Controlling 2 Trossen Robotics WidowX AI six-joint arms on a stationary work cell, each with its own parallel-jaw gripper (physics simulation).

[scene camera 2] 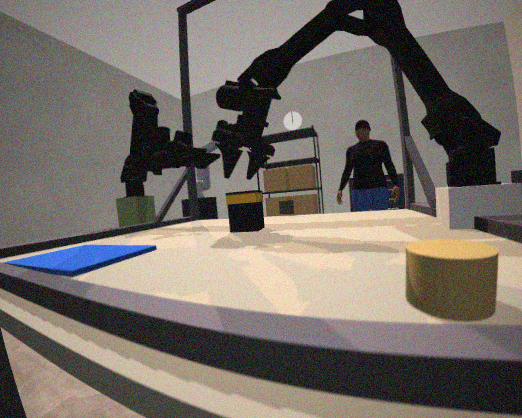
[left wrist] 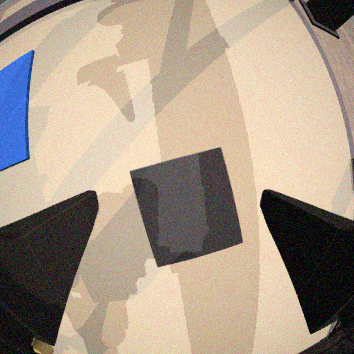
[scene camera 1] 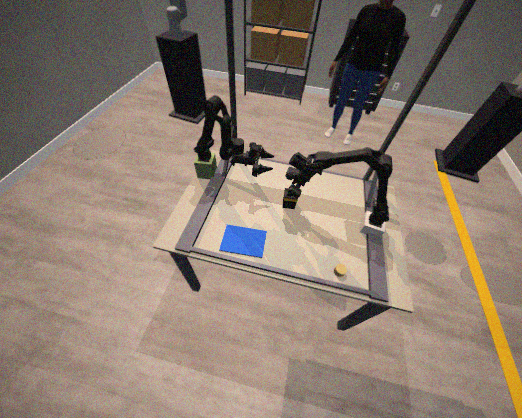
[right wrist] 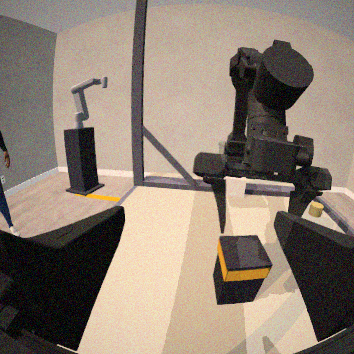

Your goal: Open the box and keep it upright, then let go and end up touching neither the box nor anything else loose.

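Where they show: left gripper, fingertip midpoint: point(scene camera 2: 238, 178) point(left wrist: 181, 198) point(right wrist: 254, 236); right gripper, fingertip midpoint: point(scene camera 2: 213, 153) point(scene camera 1: 273, 162) point(right wrist: 203, 217); left arm's base, origin of the base link: point(scene camera 2: 472, 185) point(scene camera 1: 375, 221); right arm's base, origin of the base link: point(scene camera 1: 204, 157).
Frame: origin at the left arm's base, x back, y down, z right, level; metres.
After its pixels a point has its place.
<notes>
A small black box point(scene camera 1: 289, 204) @[x -0.446, y 0.031, z -0.058 m] point(scene camera 2: 246, 217) @[x -0.437, y 0.034, z -0.056 m] point(left wrist: 186, 207) point(right wrist: 239, 290) @[x -0.488, y 0.030, z -0.036 m] with a yellow band near its top stands upright on the table. Its dark square top covers it and looks shut. My left gripper point(scene camera 1: 292, 190) @[x -0.465, y -0.059, z -0.036 m] point(scene camera 2: 238, 177) @[x -0.465, y -0.059, z -0.036 m] point(left wrist: 181, 198) @[x -0.465, y -0.059, z -0.036 m] point(right wrist: 254, 236) @[x -0.465, y -0.059, z -0.036 m] is open, pointing down just above the box, with its fingers apart on either side and nothing between them. In scene camera 2 a gap shows between its tips and the box top. My right gripper point(scene camera 1: 271, 163) @[x -0.587, y -0.152, z 0.022 m] point(scene camera 2: 216, 151) @[x -0.587, y -0.152, z 0.022 m] point(right wrist: 203, 217) @[x -0.587, y -0.152, z 0.022 m] is open and empty, held level above the table to the left of and behind the box.
A flat blue square point(scene camera 1: 243, 241) @[x -0.586, y 0.060, z -0.353 m] point(scene camera 2: 85, 257) @[x -0.542, y 0.059, z -0.353 m] point(left wrist: 12, 115) @[x -0.573, y 0.059, z -0.298 m] lies at the table's front left. A yellow cylinder point(scene camera 1: 340, 270) @[x -0.115, y 0.033, z -0.324 m] point(scene camera 2: 451, 280) @[x -0.116, y 0.044, z -0.340 m] point(right wrist: 316, 209) @[x -0.135, y 0.041, z -0.306 m] stands at the front right. The arms stand on a green block point(scene camera 1: 205, 169) @[x -0.968, y -0.012, z -0.050 m] and a white block point(scene camera 1: 370, 226) @[x -0.021, y 0.000, z -0.046 m]. Dark rails edge the table.
</notes>
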